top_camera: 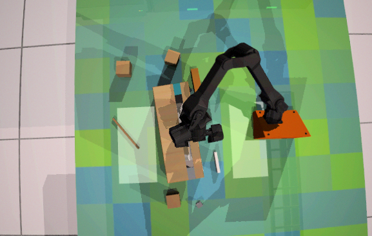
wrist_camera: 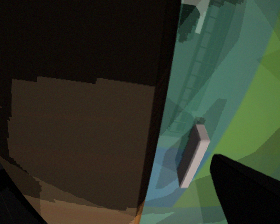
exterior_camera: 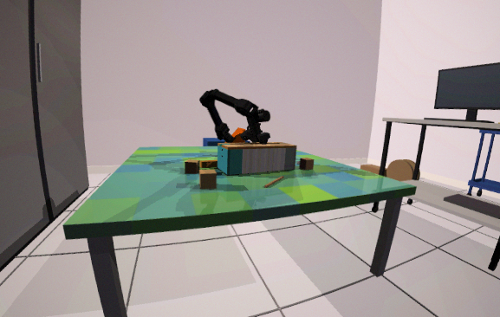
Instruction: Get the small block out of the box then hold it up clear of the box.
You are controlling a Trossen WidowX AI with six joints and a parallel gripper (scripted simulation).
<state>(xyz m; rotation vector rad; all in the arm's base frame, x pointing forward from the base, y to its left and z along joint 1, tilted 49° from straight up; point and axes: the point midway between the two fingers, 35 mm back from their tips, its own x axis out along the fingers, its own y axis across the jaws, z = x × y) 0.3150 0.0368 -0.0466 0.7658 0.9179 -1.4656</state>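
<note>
Right now my gripper tip is 60 mm short of the tan block and 20 mm to the right of it. Round my gripper tip: thin stick (310 mm ahead, 70 mm to the right, 80 mm below); box (40 mm ahead, 60 mm to the right, 20 mm below); orange bar (20 mm behind, 220 mm to the right, 70 mm below).
</note>
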